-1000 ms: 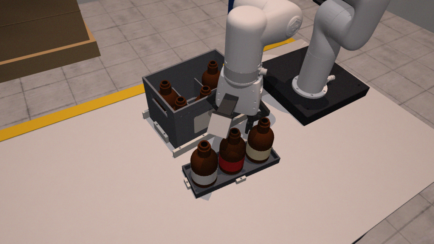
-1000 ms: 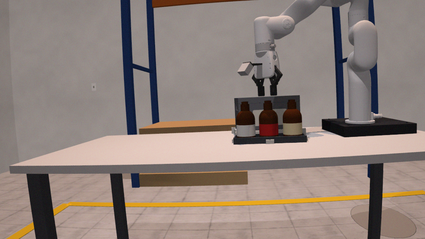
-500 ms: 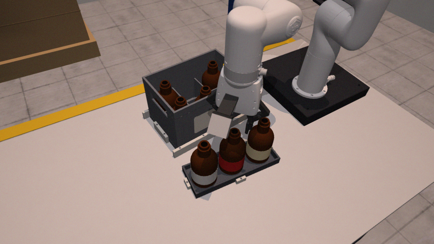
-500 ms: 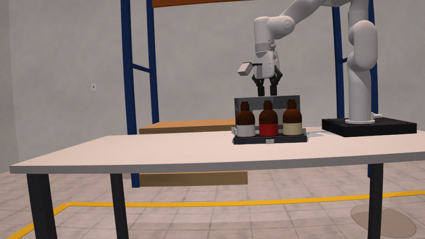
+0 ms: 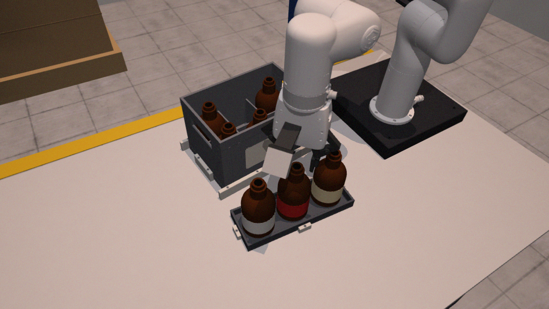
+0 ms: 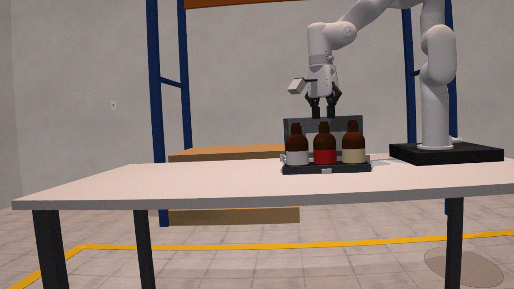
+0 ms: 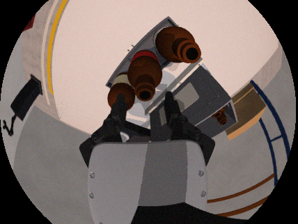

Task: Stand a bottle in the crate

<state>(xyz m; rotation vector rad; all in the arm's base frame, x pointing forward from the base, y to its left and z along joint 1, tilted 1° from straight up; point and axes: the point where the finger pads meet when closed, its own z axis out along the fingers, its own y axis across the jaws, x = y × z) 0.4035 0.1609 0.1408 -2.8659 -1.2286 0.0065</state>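
The dark tray is 17 cm below my hand. The rest, counted from my hand: dark grey crate (1 cm ahead, 23 cm to the right, 10 cm below).
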